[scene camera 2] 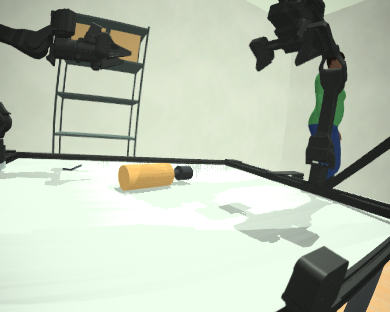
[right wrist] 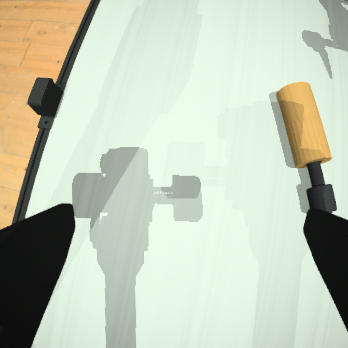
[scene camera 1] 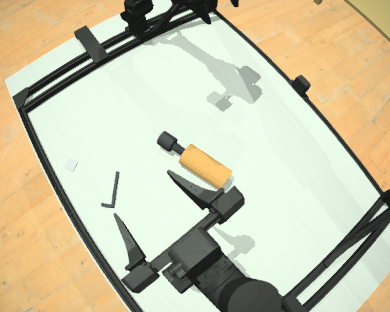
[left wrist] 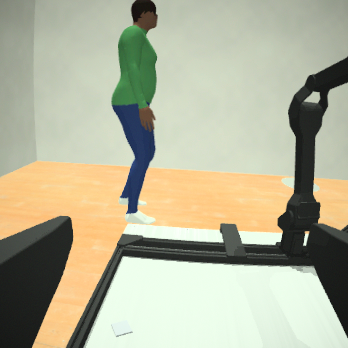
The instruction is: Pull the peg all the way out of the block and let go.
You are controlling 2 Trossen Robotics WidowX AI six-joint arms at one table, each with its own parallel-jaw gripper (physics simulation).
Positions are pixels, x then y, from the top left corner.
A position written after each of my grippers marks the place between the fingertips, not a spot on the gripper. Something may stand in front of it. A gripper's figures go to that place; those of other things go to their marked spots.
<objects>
My left gripper [scene camera 2: 127, 57]: 68 cm from the lens. My right gripper [scene camera 2: 275, 67] is 46 cm from the lens. A wooden cylinder block [scene camera 2: 135, 176]: 44 cm from the lens.
</objects>
